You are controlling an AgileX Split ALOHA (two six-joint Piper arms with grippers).
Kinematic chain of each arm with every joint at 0, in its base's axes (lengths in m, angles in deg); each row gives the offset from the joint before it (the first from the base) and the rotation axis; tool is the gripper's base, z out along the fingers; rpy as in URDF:
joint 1: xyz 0 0 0.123 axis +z
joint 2: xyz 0 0 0 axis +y
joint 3: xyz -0.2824 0 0.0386 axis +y
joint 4: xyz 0.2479 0 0.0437 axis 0.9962 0 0.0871
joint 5: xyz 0 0 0 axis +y
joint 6: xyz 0.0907 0 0.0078 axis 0.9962 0 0.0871
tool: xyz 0 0 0 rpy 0 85 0
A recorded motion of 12 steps. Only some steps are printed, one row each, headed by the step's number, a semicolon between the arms.
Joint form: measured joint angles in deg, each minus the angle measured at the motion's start. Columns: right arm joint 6, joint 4, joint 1, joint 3, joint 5, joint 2; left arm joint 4, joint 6, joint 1, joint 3, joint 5, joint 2.
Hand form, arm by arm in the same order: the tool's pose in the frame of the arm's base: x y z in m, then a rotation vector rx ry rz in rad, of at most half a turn. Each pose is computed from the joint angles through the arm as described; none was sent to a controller.
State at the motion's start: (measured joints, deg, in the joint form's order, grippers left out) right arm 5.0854 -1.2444 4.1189 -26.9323 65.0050 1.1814; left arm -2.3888 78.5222 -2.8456 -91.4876 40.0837 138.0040
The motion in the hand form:
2: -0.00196 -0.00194 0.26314 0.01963 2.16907 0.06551; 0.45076 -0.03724 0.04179 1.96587 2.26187 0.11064
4: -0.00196 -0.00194 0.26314 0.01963 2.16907 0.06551; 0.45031 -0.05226 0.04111 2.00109 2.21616 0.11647
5: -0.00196 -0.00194 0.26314 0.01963 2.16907 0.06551; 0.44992 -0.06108 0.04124 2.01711 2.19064 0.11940
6: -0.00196 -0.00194 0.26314 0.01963 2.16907 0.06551; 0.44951 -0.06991 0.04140 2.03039 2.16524 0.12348
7: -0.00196 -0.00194 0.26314 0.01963 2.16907 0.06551; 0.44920 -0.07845 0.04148 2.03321 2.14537 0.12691
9: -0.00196 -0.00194 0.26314 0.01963 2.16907 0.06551; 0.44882 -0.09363 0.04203 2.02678 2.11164 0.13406
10: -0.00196 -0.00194 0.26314 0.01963 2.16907 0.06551; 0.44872 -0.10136 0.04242 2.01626 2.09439 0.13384
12: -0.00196 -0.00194 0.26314 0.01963 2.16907 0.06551; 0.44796 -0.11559 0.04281 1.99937 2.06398 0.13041
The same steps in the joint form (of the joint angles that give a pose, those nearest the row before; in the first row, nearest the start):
2: 0.00 0.00 0.00 0.00 0.00 0.00; 0.05 0.74 -1.58 0.00 -0.90 0.23
4: 0.00 0.00 0.00 0.00 0.00 0.00; -0.04 1.10 -3.47 0.00 -1.67 0.35
5: 0.00 0.00 0.00 0.00 0.00 0.00; -0.18 1.22 -4.57 0.00 -2.12 0.34
6: 0.00 0.00 0.00 0.00 0.00 0.00; -0.31 1.28 -5.67 0.00 -2.67 0.34
7: 0.00 0.00 0.00 0.00 0.00 0.00; -0.57 1.05 -6.71 0.00 -3.38 0.36
9: 0.00 0.00 0.00 0.00 0.00 0.00; -1.22 0.48 -8.52 0.00 -4.96 0.36
10: 0.00 0.00 0.00 0.00 0.00 0.00; -2.01 0.40 -9.39 0.00 -5.94 0.36
12: 0.00 0.00 0.00 0.00 0.00 0.00; -3.48 0.32 -11.00 0.00 -7.62 0.41

